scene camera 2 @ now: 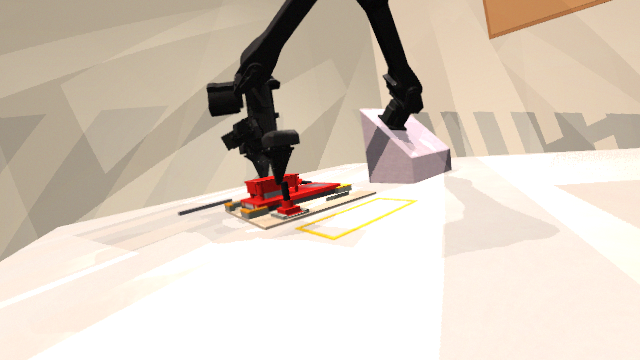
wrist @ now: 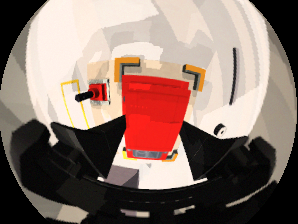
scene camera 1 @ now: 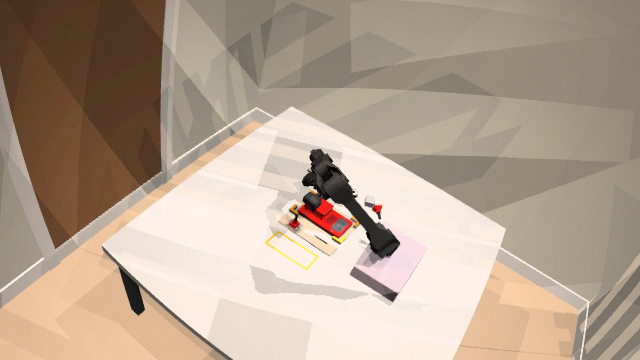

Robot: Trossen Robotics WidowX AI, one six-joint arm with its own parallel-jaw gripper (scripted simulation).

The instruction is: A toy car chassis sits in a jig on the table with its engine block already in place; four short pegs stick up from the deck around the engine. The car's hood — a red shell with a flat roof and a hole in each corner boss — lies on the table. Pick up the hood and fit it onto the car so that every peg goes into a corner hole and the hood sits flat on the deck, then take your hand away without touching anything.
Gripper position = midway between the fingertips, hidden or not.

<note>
I see my gripper (scene camera 2: 271,184) and a red hood (wrist: 153,113).
My gripper shows as well in the wrist view (wrist: 153,119).
</note>
